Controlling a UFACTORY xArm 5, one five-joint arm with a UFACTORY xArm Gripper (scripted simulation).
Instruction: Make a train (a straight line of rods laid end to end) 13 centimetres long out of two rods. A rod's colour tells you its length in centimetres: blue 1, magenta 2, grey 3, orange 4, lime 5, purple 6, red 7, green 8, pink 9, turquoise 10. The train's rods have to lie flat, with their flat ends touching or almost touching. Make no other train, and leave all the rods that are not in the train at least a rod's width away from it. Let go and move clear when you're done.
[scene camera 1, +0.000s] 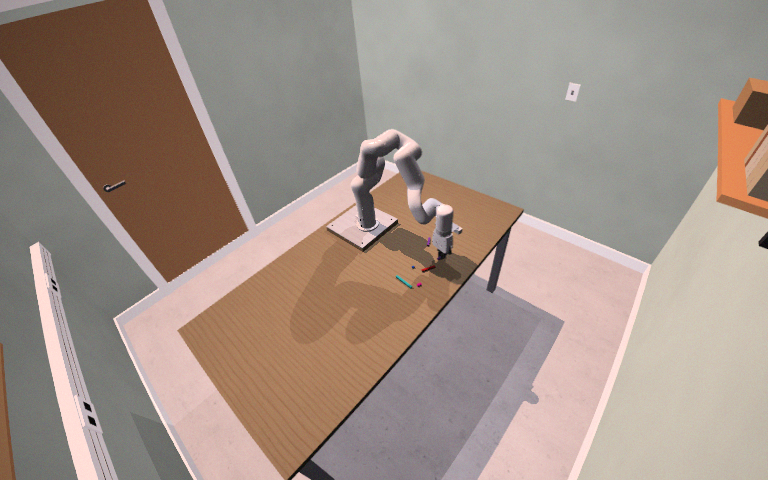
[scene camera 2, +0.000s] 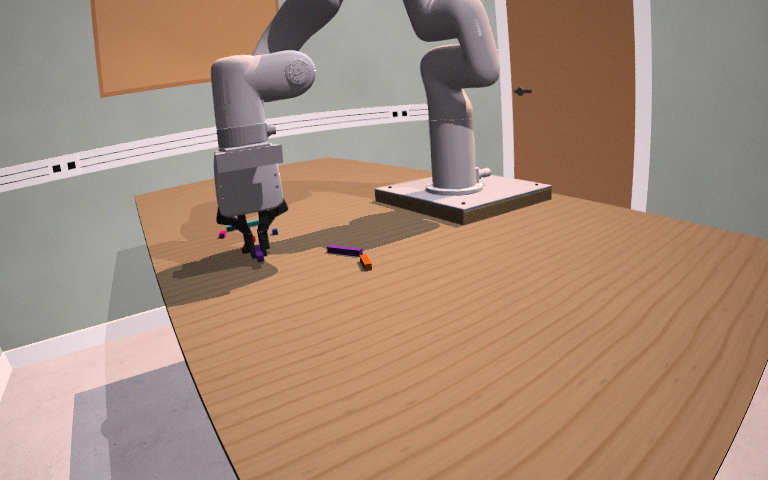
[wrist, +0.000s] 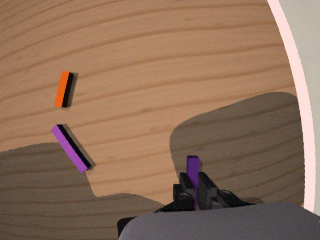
Labels:
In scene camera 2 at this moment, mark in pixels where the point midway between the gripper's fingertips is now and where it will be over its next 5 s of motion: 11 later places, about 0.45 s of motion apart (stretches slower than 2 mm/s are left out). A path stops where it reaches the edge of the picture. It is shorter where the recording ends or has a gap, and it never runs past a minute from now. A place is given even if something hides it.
My gripper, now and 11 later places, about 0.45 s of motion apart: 258, 255; 259, 259; 259, 260; 256, 244; 251, 212; 250, 201; 250, 200; 248, 200; 247, 201; 246, 202; 245, 203; 244, 203

